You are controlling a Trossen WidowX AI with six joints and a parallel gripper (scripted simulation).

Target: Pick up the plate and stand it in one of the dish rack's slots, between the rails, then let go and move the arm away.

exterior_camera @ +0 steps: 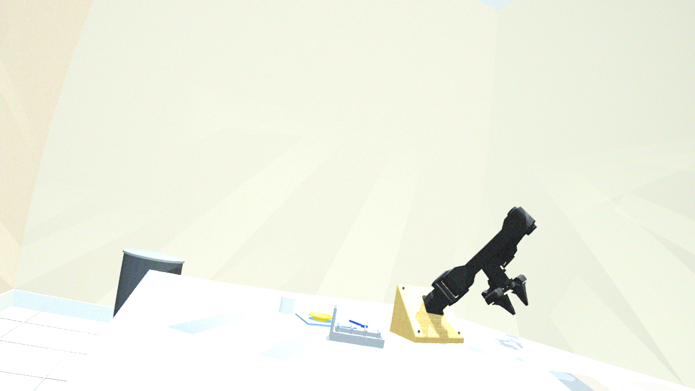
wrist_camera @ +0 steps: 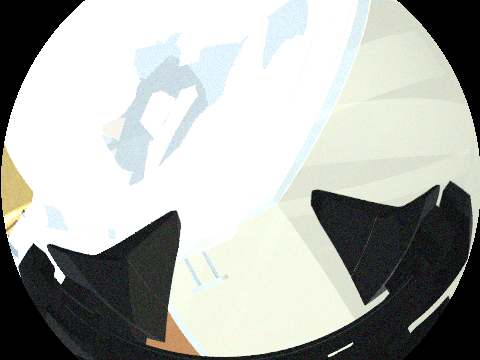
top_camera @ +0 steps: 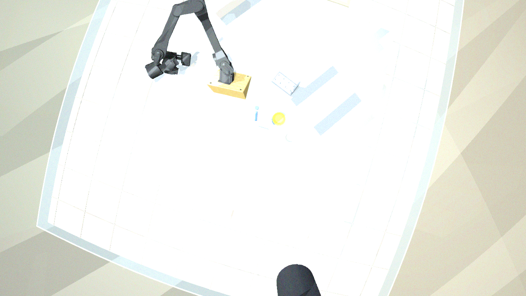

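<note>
Now: gripper tip 640 mm short of the yellow plate, 160 mm to the left of it and 100 mm above it. The rest, counted from my gripper tip: white cup 720 mm ahead, 230 mm to the right, 90 mm below; then blue spoon 510 mm ahead, 160 mm to the right, 110 mm below; then pale grey dish rack 610 mm ahead, 40 mm to the left, 90 mm below.
</note>
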